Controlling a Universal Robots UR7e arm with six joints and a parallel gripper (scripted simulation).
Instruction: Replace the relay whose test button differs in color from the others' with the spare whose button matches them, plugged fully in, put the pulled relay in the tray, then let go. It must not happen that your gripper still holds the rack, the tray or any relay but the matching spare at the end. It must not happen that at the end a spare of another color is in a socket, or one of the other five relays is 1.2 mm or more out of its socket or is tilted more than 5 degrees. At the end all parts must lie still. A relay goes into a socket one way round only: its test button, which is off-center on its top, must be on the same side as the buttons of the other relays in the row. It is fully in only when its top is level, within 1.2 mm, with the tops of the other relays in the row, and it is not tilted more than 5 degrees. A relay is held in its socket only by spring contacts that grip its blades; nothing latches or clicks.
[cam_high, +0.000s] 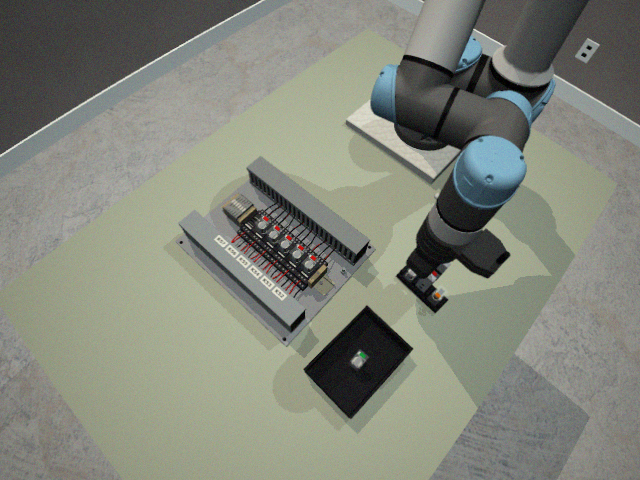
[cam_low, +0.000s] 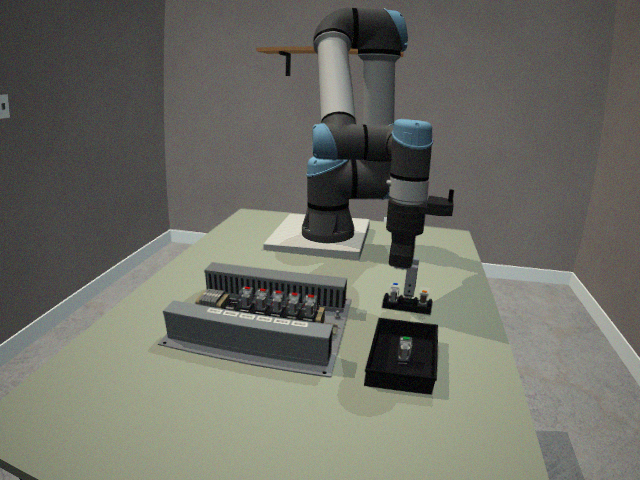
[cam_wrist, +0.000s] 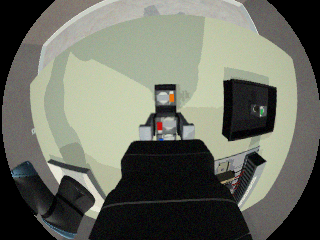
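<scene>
My hand is 3 cm to the left of the blue-button relay and 3 cm above it. Also, from my hand: orange-button relay 3 cm to the left, 3 cm below; then black tray 20 cm ahead, 2 cm to the left, 4 cm below; then black spare holder 5 cm below.
</scene>
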